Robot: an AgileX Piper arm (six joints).
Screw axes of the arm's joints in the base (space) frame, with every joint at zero. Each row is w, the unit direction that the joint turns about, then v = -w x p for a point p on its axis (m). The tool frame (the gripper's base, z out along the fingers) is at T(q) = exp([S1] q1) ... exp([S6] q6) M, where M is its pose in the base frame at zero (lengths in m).
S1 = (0, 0, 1, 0, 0, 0)
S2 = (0, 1, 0, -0.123, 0, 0)
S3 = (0, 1, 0, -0.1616, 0, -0.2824)
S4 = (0.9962, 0, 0.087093, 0, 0.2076, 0)
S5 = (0, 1, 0, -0.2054, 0, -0.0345)
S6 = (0.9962, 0, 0.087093, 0, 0.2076, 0)
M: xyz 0.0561 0 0.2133 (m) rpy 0 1.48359 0 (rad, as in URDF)
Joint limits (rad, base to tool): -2.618..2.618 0..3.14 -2.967..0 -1.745..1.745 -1.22..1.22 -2.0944..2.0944
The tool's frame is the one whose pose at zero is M.
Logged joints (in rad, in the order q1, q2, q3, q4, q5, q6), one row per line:
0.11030, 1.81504, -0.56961, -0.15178, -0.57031, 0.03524
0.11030, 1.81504, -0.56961, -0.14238, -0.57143, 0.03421
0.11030, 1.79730, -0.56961, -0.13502, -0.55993, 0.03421
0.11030, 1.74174, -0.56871, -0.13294, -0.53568, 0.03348
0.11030, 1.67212, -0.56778, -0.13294, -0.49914, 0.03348
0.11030, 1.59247, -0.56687, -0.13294, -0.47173, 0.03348
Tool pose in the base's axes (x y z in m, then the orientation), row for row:
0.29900, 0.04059, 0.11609, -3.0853, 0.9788, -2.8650
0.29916, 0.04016, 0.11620, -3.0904, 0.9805, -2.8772
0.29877, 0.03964, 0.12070, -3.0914, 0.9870, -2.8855
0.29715, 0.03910, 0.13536, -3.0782, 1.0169, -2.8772
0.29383, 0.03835, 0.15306, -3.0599, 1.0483, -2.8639
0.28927, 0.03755, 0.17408, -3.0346, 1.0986, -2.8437
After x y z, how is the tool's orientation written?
As angles about the fixed x, y, z axes (roll, pitch, yaw), in radians.
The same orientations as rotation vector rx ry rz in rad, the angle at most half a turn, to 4 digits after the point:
-0.2661, 2.1470, 0.0985
-0.2556, 2.1467, 0.0972
-0.2463, 2.1411, 0.0944
-0.2428, 2.1108, 0.0893
-0.2406, 2.0786, 0.0827
-0.2366, 2.0272, 0.0773

